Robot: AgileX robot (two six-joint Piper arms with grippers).
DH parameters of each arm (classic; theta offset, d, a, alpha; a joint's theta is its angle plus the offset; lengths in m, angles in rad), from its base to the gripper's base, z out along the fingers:
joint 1: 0 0.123 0 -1.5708
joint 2: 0.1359 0 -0.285 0
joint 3: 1.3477 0 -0.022 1.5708
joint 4: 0 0.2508 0 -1.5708
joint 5: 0 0 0.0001 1.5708
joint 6: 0 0.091 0 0
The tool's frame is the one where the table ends.
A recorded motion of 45 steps. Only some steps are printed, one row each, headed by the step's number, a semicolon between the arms.
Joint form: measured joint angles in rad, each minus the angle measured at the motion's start. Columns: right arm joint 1, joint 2, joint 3, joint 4, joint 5, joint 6; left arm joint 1, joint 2, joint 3, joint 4, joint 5, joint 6.
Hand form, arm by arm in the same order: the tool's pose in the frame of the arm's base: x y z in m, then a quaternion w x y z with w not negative. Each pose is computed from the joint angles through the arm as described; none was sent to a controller.
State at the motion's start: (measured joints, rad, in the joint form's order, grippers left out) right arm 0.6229 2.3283 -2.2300 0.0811 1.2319 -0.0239; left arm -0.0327 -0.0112 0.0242 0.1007 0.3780 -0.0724
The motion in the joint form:
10: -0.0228 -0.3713 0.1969 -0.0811 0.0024 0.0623; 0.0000 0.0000 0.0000 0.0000 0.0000 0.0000
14: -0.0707 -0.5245 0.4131 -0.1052 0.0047 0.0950; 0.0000 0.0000 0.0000 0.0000 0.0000 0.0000
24: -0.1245 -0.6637 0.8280 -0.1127 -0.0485 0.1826; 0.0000 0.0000 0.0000 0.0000 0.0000 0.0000
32: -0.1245 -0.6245 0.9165 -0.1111 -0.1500 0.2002; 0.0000 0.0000 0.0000 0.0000 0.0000 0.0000
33: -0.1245 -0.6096 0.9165 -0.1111 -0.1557 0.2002; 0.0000 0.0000 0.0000 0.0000 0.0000 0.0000
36: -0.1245 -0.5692 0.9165 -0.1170 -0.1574 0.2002; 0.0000 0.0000 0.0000 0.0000 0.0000 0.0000
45: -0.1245 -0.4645 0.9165 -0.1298 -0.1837 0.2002; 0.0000 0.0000 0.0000 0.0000 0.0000 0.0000
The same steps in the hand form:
10: 0.3545 0.2426 0.3526 0.23481 -0.26856 0.93098 0.07761; 0.0526 0.0017 0.1718 0.59264 0.01072 0.80531 0.01154
14: 0.3317 0.2019 0.3533 0.20881 -0.23399 0.94797 0.05469; 0.0526 0.0017 0.1718 0.59264 0.01072 0.80531 0.01154
24: 0.2953 0.1577 0.2895 0.10503 -0.17239 0.97921 0.01976; 0.0526 0.0017 0.1718 0.59264 0.01072 0.80531 0.01154
32: 0.2984 0.1596 0.2545 0.09211 -0.16536 0.98177 0.01764; 0.0526 0.0017 0.1718 0.59264 0.01072 0.80531 0.01154
33: 0.3005 0.1608 0.2495 0.08776 -0.16556 0.98215 0.01618; 0.0526 0.0017 0.1718 0.59264 0.01072 0.80531 0.01154
36: 0.3051 0.1628 0.2357 0.07041 -0.16729 0.98336 0.00738; 0.0526 0.0017 0.1718 0.59264 0.01072 0.80531 0.01154
45: 0.3164 0.1678 0.1991 0.03516 -0.17161 0.98448 -0.01040; 0.0526 0.0017 0.1718 0.59264 0.01072 0.80531 0.01154

